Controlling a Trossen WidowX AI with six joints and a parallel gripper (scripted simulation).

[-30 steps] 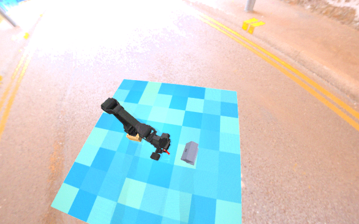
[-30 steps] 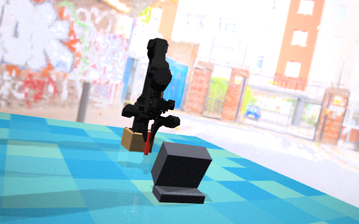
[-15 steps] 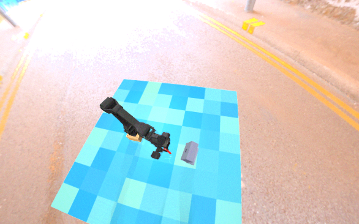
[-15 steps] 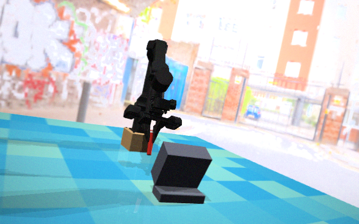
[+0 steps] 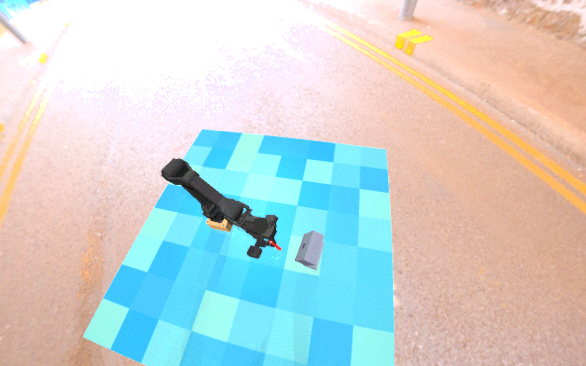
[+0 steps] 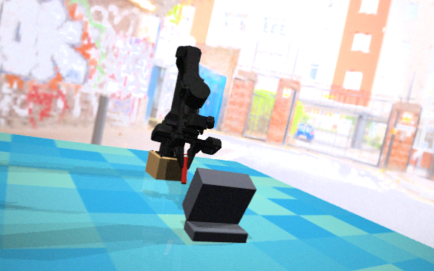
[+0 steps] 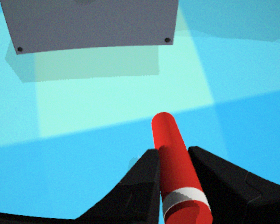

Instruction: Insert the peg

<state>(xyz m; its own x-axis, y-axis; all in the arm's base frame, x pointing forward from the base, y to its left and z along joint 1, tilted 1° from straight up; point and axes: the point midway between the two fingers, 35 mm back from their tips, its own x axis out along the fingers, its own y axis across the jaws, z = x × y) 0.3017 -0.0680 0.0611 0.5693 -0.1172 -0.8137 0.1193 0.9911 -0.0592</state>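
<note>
Right now the sloped panel is 140 mm ahead of my gripper tip, 30 mm to the left of it and 20 mm below it. Also, from my gripper tip: red peg 10 mm behind, 10 mm above.
</note>
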